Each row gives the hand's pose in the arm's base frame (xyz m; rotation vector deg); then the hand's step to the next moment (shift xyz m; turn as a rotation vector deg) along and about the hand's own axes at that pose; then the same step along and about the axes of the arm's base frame.
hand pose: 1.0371 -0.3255 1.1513 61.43 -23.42 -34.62
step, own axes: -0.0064 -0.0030 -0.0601 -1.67 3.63 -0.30
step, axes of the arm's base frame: 0.0294 0.0445 -0.0286 -0.17 2.52 3.11
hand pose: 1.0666 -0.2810 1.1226 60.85 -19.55 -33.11
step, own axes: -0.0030 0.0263 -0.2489 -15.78 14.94 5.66
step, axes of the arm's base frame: 0.1361 0.1899 -0.0899 -11.49 10.73 16.04
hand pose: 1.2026 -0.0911 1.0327 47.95 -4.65 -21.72
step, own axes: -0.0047 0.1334 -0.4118 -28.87 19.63 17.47
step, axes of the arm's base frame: 0.1248 0.3746 -0.1775 -24.85 9.90 28.44
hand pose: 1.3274 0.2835 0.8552 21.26 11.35 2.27
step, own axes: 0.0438 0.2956 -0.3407 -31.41 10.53 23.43
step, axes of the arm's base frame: -0.0257 0.4000 -0.2115 -26.13 -0.88 31.03
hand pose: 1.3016 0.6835 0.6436 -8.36 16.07 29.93
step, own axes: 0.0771 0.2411 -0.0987 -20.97 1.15 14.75
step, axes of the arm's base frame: -0.0814 0.2225 -0.1330 -14.64 -5.82 20.26
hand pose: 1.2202 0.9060 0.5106 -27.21 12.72 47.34
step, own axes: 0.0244 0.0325 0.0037 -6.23 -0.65 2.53
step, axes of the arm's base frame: -0.0082 0.0366 -0.0161 -3.62 -3.21 4.72
